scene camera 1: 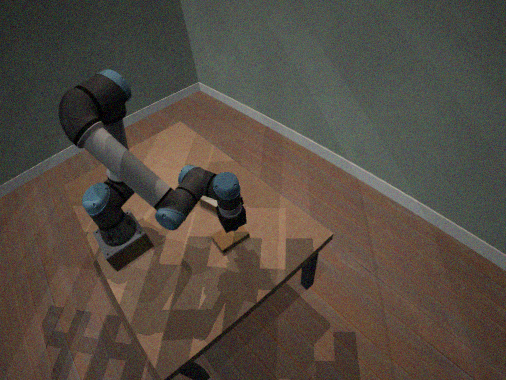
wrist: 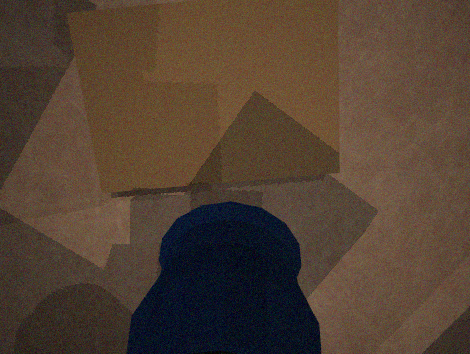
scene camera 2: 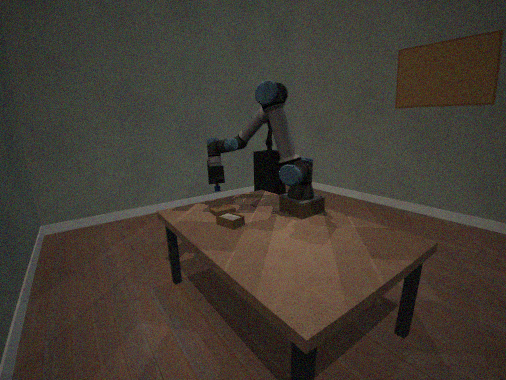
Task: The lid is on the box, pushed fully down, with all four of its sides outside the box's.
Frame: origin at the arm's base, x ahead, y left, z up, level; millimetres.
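Seen in the pictures: hand, tool point: point(wrist: 229, 263) point(scene camera 2: 217, 191); arm's base, link origin: point(scene camera 1: 120, 231) point(scene camera 2: 300, 196).
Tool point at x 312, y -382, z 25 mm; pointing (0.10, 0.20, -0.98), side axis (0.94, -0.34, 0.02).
Offsets run from my tool point to a thing's middle. Level surfaces: height alone.
The lid {dx +2, dy +43, dz -107 mm} point(scene camera 1: 230, 240) point(scene camera 2: 220, 210) point(wrist: 270, 50) is a shallow orange-brown piece lying flat on the table, closed face up, apart from the box. The box {dx +97, dy +236, dz -97 mm} point(scene camera 1: 208, 201) point(scene camera 2: 230, 223) is brown with a pale inside and stands upright and uncovered beside the lid. In scene camera 1 the arm hides most of it; it does not show in the wrist view. My gripper point(scene camera 1: 233, 223) point(scene camera 2: 217, 188) point(wrist: 230, 215) is a blue suction cup, open and carrying nothing. It hangs above the lid, clear of it; in the wrist view its tip shows just below the lid's near edge.
The wooden table {dz -121 mm} point(scene camera 1: 180, 137) point(scene camera 2: 300, 300) carries the arm's square base point(scene camera 1: 127, 251) point(scene camera 2: 301, 205). A black upright panel point(scene camera 2: 266, 171) stands behind the arm. Shadows of the arm fall across the table and over part of the lid. An orange board point(scene camera 2: 448, 70) hangs on the wall.
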